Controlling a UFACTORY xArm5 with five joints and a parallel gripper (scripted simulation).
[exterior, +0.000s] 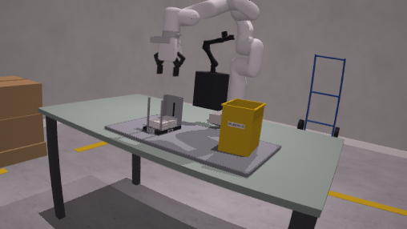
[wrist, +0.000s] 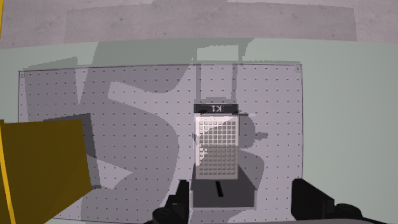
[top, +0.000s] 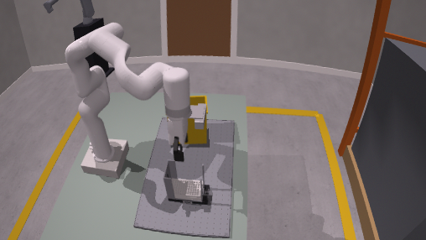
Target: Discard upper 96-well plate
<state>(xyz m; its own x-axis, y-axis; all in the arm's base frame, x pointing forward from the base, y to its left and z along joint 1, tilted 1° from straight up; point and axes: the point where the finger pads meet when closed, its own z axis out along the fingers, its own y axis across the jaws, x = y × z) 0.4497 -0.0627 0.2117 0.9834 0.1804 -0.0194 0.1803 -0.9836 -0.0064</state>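
The grey back panel is 70 mm behind my hand, 10 mm to the right of it and 170 mm below it. From my hand the other things lie so: yellow plastics bin (100 mm behind, 350 mm to the left, 170 mm below); thin upright post (70 mm ahead, 30 mm to the right, 170 mm below).
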